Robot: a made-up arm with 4 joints.
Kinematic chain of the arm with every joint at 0, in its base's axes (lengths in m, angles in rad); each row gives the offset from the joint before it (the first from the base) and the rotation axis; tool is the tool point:
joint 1: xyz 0 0 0.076 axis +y
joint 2: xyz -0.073 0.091 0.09 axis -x
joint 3: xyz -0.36 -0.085 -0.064 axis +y
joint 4: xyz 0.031 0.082 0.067 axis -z
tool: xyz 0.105 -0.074 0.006
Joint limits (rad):
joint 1: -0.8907..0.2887
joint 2: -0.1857..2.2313
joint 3: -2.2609..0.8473
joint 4: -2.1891..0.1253
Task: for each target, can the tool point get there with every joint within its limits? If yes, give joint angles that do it. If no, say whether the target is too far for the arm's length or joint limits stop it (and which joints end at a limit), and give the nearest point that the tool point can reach.
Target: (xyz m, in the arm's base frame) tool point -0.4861 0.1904 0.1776
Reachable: yes | joints -0.0830 1.7166 -1.3705 -0.1058
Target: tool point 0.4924 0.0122 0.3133
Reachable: no: joint limits stop it (at a limit: joint 1, joint 2) | nearest point -0.2032 0.0328 0.3188 | short by 0.696 m
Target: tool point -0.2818 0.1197 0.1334
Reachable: yes | joints 0.0156 1.0719 0.0100 -1.0074
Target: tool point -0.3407 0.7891 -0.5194
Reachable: no: too far | nearest point -0.3414 0.2304 -0.3021 | short by 0.600 m
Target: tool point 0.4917 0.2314 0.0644
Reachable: no: joint limits stop it (at a limit: joint 1, joint 2, joint 3) | nearest point -0.1393 0.1214 -0.1624 | short by 0.679 m
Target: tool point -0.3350 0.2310 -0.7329
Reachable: no: too far | nearest point -0.3287 0.1363 -0.3612 | short by 0.384 m
